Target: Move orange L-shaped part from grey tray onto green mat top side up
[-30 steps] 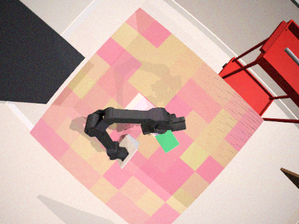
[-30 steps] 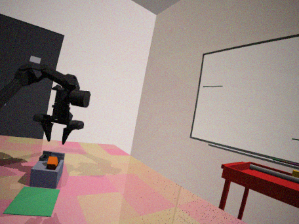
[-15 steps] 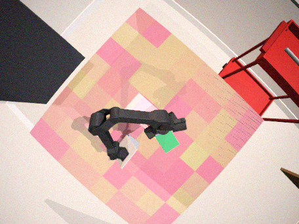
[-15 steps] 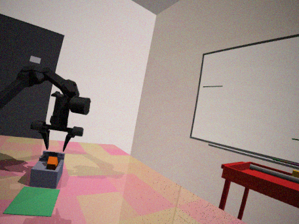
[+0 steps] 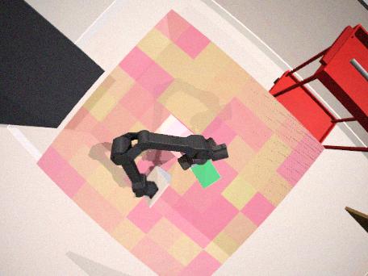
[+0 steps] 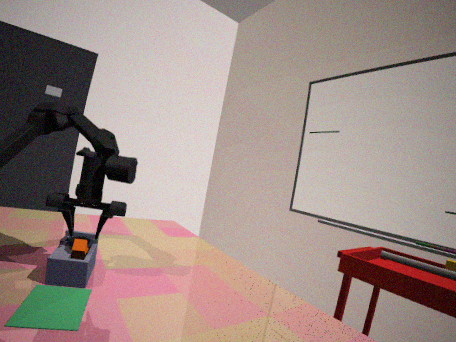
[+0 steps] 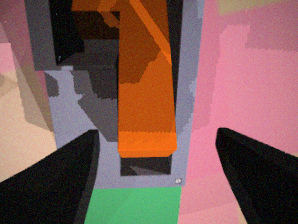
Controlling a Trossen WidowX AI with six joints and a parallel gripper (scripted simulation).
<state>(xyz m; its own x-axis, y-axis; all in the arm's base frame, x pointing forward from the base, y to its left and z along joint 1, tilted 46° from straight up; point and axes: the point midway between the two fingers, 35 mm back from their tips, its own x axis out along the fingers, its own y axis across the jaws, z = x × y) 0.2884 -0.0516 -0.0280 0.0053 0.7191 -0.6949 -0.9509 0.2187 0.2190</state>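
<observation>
Right now my gripper tip is 6 cm above the orange L-shaped part, 4 cm to the right of it and 1 cm past it. Also, from my gripper tip: green mat (13 cm to the right, 11 cm below, 6 cm behind).
</observation>
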